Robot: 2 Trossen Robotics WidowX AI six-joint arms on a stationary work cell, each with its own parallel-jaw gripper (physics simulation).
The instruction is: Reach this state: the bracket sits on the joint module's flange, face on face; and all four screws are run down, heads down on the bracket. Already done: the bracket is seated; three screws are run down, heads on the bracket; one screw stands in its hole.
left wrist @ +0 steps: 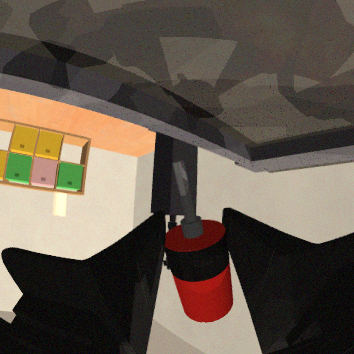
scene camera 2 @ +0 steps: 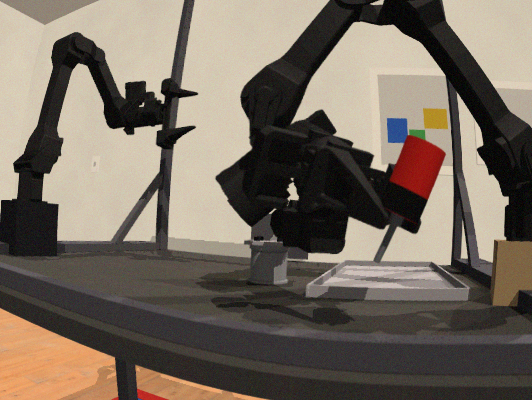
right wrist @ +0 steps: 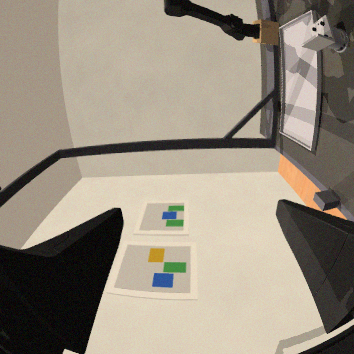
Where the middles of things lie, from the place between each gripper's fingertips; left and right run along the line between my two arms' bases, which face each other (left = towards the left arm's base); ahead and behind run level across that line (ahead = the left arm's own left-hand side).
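Scene:
My right gripper is 14 cm short of the shallow tray (scene camera 2: 350, 275), 48 cm to the right of it and 37 cm above it.
Relative to my left hand, the tray is 1 cm to the left, 9 cm below and 40 cm behind.

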